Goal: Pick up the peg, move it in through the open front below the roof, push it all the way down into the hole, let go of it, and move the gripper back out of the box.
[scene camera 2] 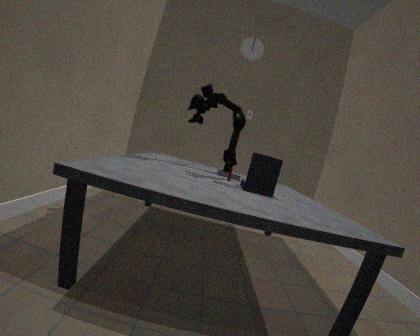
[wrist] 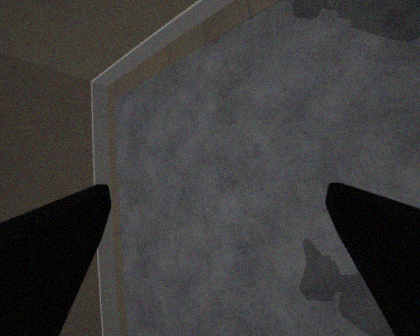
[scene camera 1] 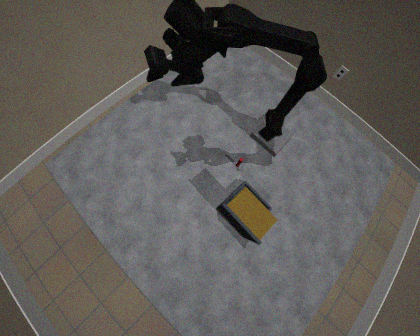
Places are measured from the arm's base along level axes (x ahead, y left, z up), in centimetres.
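Where they show: gripper, between the fingertips: [scene camera 2: 188, 116] [wrist: 220, 194] [scene camera 1: 160, 82]; arm's base, origin of its link: [scene camera 2: 226, 171] [scene camera 1: 267, 133].
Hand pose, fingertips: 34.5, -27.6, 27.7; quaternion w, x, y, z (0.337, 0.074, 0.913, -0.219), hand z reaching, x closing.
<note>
Each offset is from my fingertips to the top centre of the thing, as dx, dy, dz. "spot": to the spot under its first point. Level surfaces: height alone.
The red peg @[-13.4, +30.6, -23.0] [scene camera 1: 240, 162] [scene camera 2: 230, 174] stands upright on the table between the arm's base and the box. The box has a yellow roof @[-3.0, +46.8, -10.8] [scene camera 1: 251, 214] in scene view 1 and shows as a dark upright block @[spot: +5.4, +47.5, -20.4] [scene camera 2: 263, 174] in scene view 2. Its inside and the hole do not show clearly. My gripper [scene camera 1: 168, 80] [scene camera 2: 190, 114] [wrist: 220, 194] is open and empty, high above the table and well away from the peg and the box. In the wrist view its two black fingers stand wide apart. Neither peg nor box shows in the wrist view.
The arm's base [scene camera 1: 271, 131] stands beyond the peg, as seen in scene view 1. The grey table top @[dz -31.0] [scene camera 1: 140, 215] [scene camera 2: 150, 180] [wrist: 215, 150] carries the arm's shadows. A wall socket [scene camera 1: 341, 73] and a round clock [scene camera 2: 252, 48] are on the walls.
</note>
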